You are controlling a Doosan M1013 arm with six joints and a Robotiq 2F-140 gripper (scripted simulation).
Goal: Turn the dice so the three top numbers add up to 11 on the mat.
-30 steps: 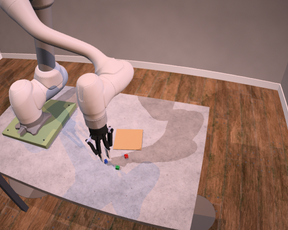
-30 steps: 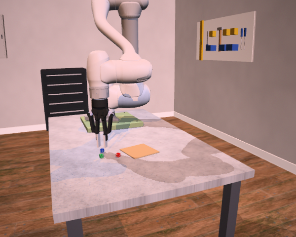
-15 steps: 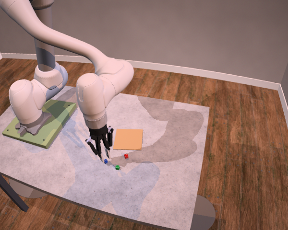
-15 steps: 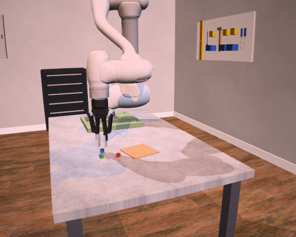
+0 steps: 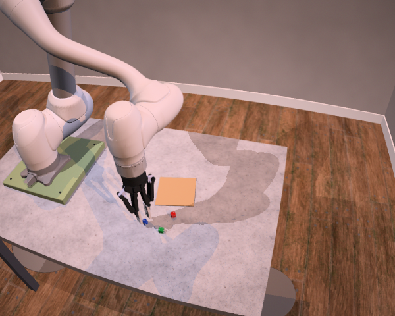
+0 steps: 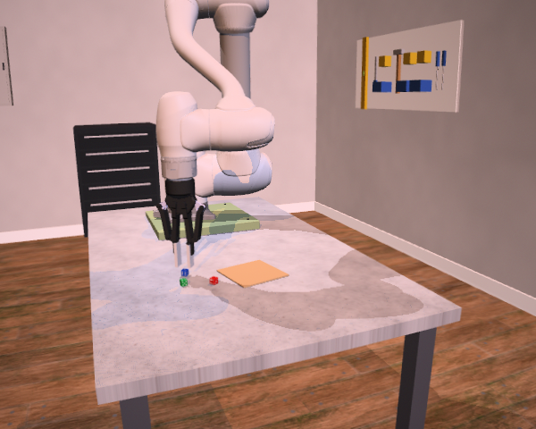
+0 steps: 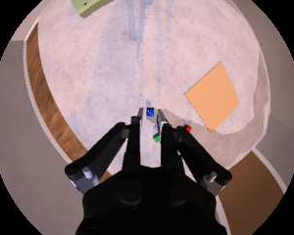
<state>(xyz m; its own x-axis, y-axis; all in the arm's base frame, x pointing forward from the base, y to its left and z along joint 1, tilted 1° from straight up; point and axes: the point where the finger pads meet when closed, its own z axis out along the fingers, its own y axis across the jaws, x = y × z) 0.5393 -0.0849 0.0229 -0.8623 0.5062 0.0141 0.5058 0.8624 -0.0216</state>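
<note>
My hand is 50 mm above the blue die. Round my hand: red die: 80 mm ahead, 60 mm to the left, 50 mm below; then orange mat: 40 mm ahead, 170 mm to the left, 60 mm below; then green die: 70 mm ahead, 10 mm to the right, 50 mm below.
</note>
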